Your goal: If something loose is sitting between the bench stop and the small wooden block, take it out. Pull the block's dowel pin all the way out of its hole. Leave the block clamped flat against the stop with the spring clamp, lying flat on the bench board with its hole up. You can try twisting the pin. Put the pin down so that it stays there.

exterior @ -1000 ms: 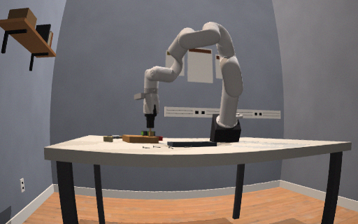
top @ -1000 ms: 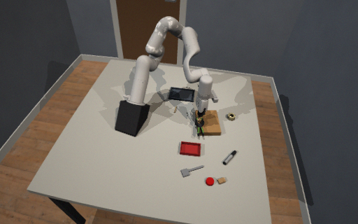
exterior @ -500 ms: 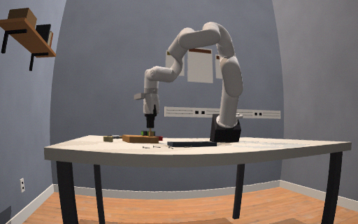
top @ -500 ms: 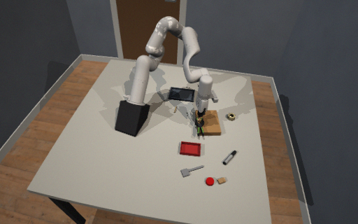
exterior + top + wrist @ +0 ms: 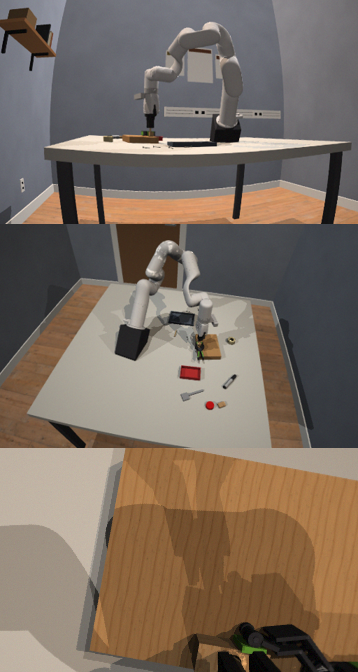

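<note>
Right now my hand is 50 mm above the small wooden block. From my hand the other things lie so: red tray: 230 mm to the right, 90 mm below, 40 mm behind; dowel pin: 20 mm below; loose dowel: 170 mm behind, 100 mm to the left, 90 mm below.
</note>
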